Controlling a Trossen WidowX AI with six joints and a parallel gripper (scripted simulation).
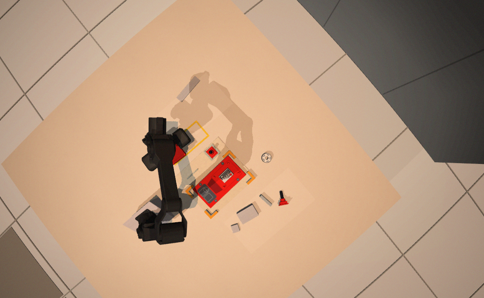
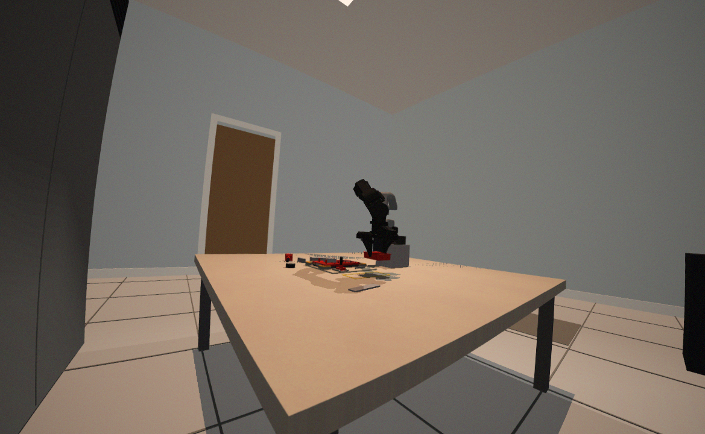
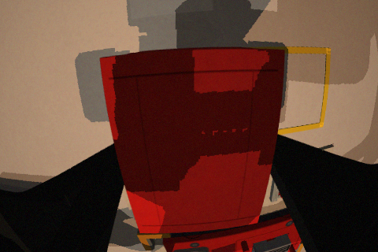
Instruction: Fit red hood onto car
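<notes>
Now: the grey engine block 10 cm ahead of my gripper tip, 20 cm to the right of it and 5 cm below it. Round my gripper tip: grey bar: 20 cm ahead, 18 cm to the left, 7 cm below; red hood: 1 cm above.
</notes>
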